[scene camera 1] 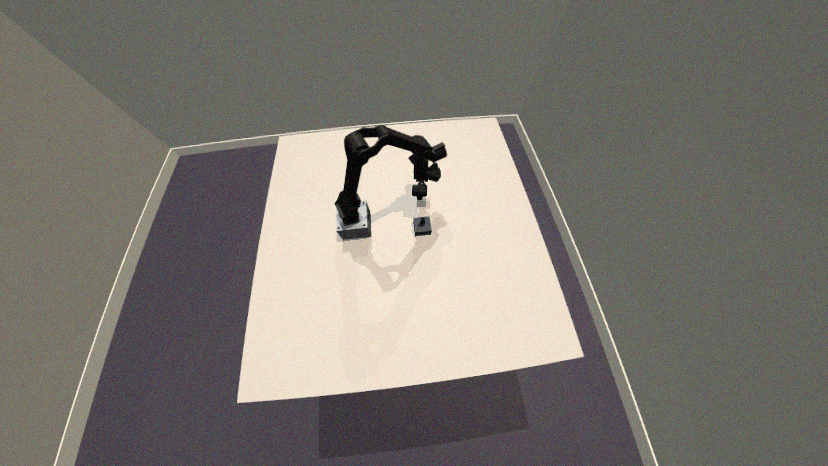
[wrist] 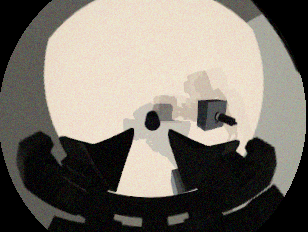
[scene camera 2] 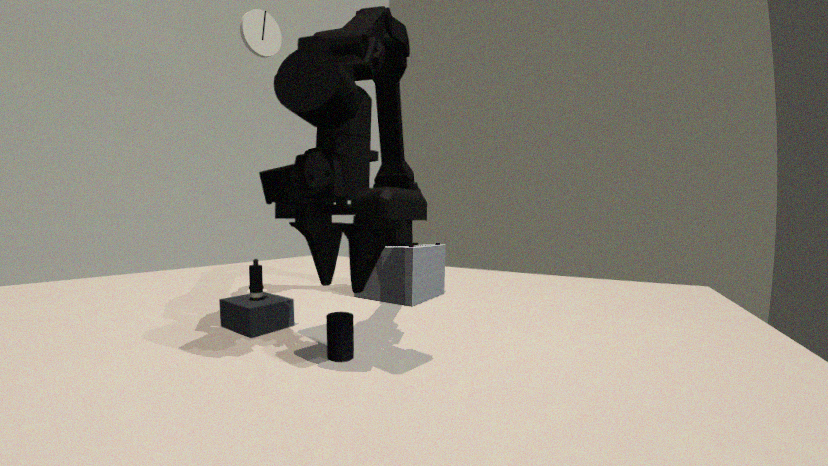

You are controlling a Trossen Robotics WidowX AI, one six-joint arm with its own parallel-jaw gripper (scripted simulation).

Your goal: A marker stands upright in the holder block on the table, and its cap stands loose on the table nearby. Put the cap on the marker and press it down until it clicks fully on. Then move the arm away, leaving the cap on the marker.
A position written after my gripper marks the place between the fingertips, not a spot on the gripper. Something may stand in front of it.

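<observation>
Scene camera 2: my gripper (scene camera 2: 341, 288), black cap (scene camera 2: 340, 333), dark holder block (scene camera 2: 254, 322). Wrist view: my gripper again (wrist: 151, 131).
</observation>
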